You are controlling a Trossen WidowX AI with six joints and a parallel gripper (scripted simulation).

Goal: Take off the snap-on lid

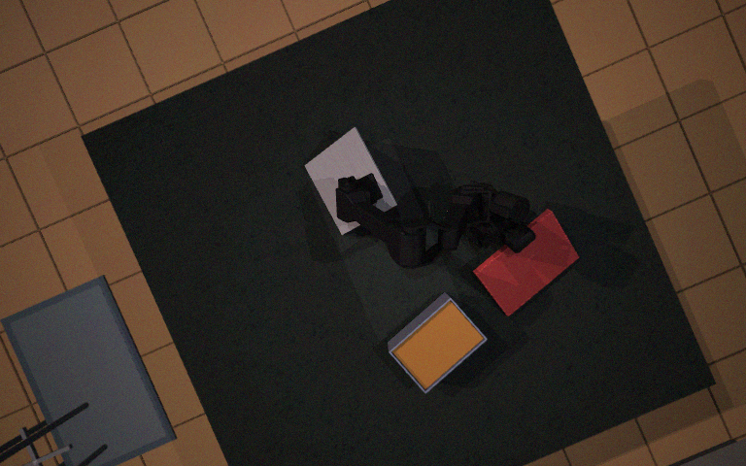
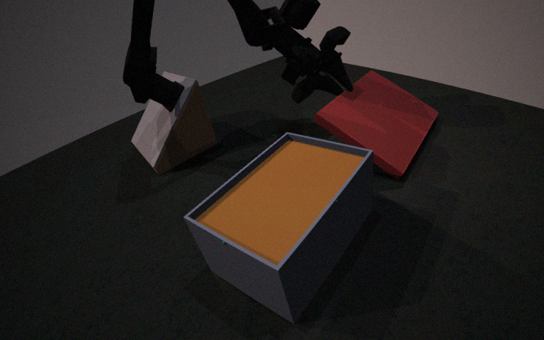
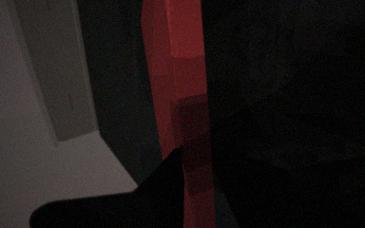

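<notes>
My gripper tip is now 7 cm short of the red lid, 3 cm above it and 2 cm to the right of it. The rest, counted from my gripper tip: grey storage box 28 cm to the right, 16 cm ahead, 3 cm below.
</notes>
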